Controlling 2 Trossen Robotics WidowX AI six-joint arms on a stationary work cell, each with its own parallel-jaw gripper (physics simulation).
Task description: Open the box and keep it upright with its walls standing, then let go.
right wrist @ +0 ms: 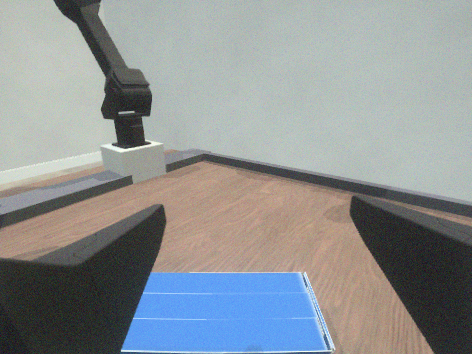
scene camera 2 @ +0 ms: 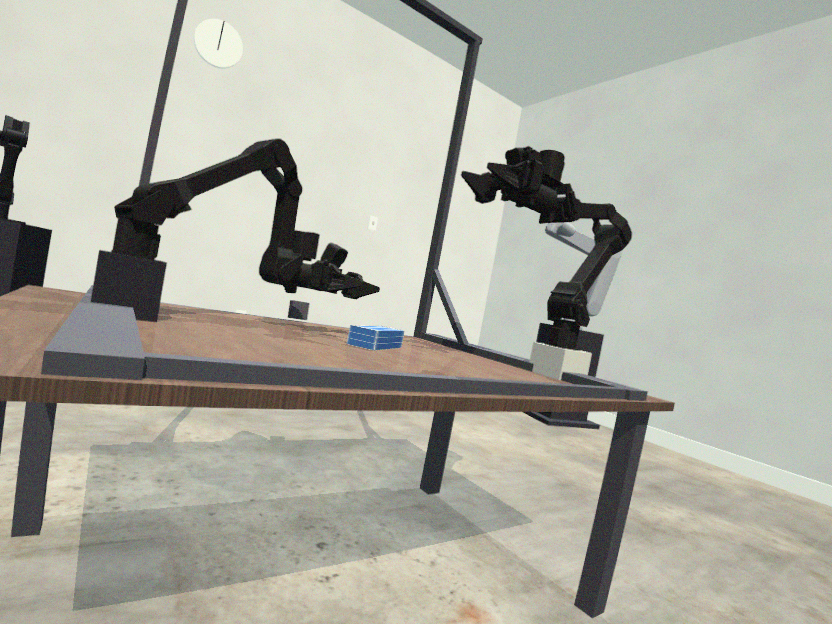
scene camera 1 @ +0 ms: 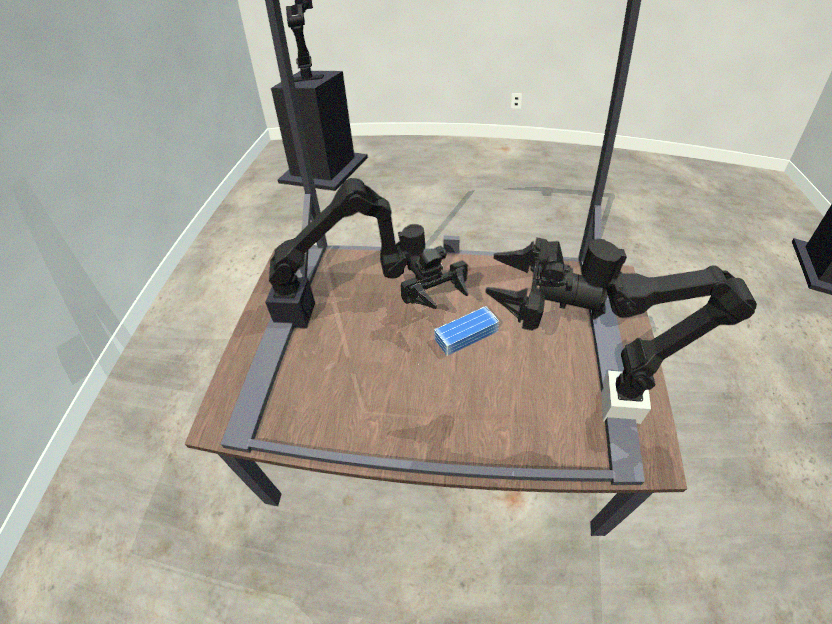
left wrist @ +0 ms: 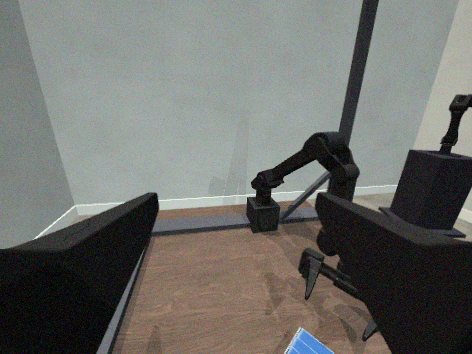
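Seen in the pictures: left gripper, between the fingertips: [scene camera 2: 474, 169] [scene camera 1: 489, 272] [left wrist: 238, 199]; right gripper, between the fingertips: [right wrist: 257, 208] [scene camera 2: 371, 286] [scene camera 1: 452, 301] [left wrist: 332, 317]; left arm's base, origin of its link: [right wrist: 131, 144] [scene camera 2: 562, 347] [scene camera 1: 629, 389]; right arm's base, origin of its link: [scene camera 1: 286, 289] [left wrist: 262, 201].
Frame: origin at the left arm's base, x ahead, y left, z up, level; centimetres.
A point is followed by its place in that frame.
A blue box [scene camera 1: 466, 329] {x 41.3, y -16.0, z -2.9 cm} [scene camera 2: 375, 337] {x 45.6, y -10.2, z -4.5 cm} [left wrist: 308, 344] {x 46.5, y -15.2, z -3.1 cm} [right wrist: 227, 311] {x 42.9, y -16.9, z -3.1 cm}, flat and layered with thin white lines, lies on the table near its middle. No wall of it stands up. My right gripper [scene camera 1: 449, 300] {x 45.3, y -17.3, z 5.8 cm} [scene camera 2: 377, 289] {x 45.3, y -17.3, z 5.8 cm} [right wrist: 257, 208] {x 45.3, y -17.3, z 5.8 cm} is open and empty, above the table just behind and left of the box in scene camera 1. My left gripper [scene camera 1: 491, 274] {x 36.4, y 0.2, z 32.4 cm} [scene camera 2: 463, 175] {x 36.4, y 0.2, z 32.4 cm} [left wrist: 238, 199] {x 36.4, y 0.2, z 32.4 cm} is open and empty, high above the table, to the right of the box. In the left wrist view the box's corner shows at the bottom edge.
The brown wooden table [scene camera 1: 403, 416] {x 53.1, y 9.3, z -7.2 cm} [scene camera 2: 221, 342] {x 76.9, y 0.3, z -7.2 cm} carries a grey frame rail [scene camera 1: 430, 466] {x 44.5, y 22.0, z -5.2 cm} [scene camera 2: 322, 377] {x 69.5, y 24.5, z -6.0 cm} along its edge. Dark upright posts [scene camera 1: 611, 114] {x 7.9, y -52.1, z 44.4 cm} [scene camera 2: 456, 154] {x 7.1, y -51.1, z 55.1 cm} rise at the back. A white block [scene camera 1: 626, 407] {x 1.2, y 5.0, z -0.2 cm} [scene camera 2: 547, 359] {x 5.0, y 0.4, z -3.3 cm} is under the left arm's base.
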